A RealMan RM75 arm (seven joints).
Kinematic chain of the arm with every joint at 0, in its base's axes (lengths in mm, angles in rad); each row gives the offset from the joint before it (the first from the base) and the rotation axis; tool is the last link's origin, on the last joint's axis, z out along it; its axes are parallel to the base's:
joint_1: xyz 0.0 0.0 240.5 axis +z
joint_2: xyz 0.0 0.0 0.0 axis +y
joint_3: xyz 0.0 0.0 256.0 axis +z
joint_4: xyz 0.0 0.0 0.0 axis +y
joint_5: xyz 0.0 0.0 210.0 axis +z
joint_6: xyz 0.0 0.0 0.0 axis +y
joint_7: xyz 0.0 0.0 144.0 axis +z
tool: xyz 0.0 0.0 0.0
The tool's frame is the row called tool.
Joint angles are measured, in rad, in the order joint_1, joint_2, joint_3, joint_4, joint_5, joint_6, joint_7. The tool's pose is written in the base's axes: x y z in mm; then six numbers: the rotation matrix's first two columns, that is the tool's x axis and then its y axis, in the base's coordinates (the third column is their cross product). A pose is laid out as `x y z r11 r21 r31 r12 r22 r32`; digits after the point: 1 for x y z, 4 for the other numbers.
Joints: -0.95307 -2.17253 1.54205 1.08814 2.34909 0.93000 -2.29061
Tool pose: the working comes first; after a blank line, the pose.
Where each joint sits with the arm in this pose, in the base's axes (m; each line is computed from the numbers above, not from the rounded line before):
joint_1: 0.0000 0.0000 0.2405
joint_2: 0.0000 0.0000 0.2405
joint_3: -0.1222 0.1720 0.0956
joint_4: -0.1222 0.1720 0.0956
joint_5: -0.0189 0.3477 0.0448
joint_6: -0.0189 0.3477 0.0448
joint_7: -0.0123 0.4091 -0.0853
the tool: -0.0123 0.4091 -0.0853

-12.3 409.1 -85.3 0.9938 0.0719 0.0847 0.1011 -0.9016 -0.4206
